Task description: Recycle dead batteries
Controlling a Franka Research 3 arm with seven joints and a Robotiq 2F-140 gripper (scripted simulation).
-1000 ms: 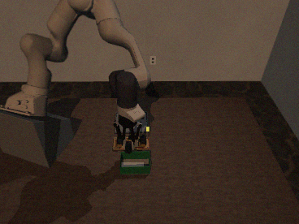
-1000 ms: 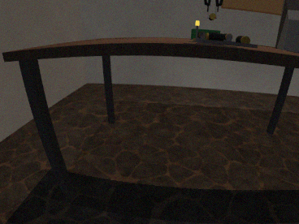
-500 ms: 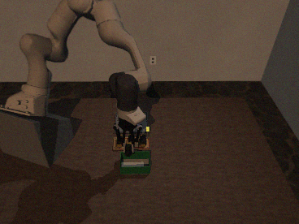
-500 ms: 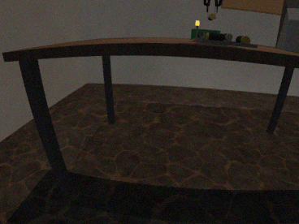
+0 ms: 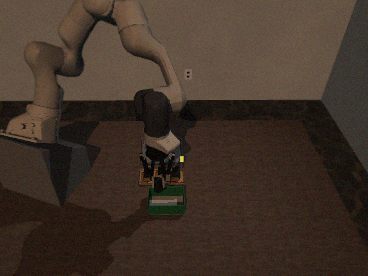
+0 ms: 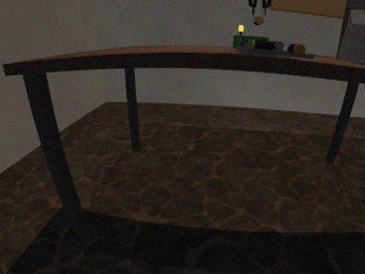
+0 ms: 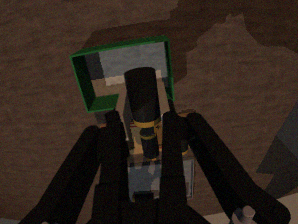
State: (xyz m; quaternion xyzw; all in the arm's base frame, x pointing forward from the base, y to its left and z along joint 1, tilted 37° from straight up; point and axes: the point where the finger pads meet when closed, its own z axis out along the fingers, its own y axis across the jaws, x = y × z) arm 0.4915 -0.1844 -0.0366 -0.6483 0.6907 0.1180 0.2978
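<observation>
Now: the green recycling box 30 mm ahead of my hand and 140 mm below it. From my hand the other things lie so: grey tray (330 mm to the left, 150 mm below); then yellow bulb (100 mm ahead, 190 mm to the left, 80 mm below).
</observation>
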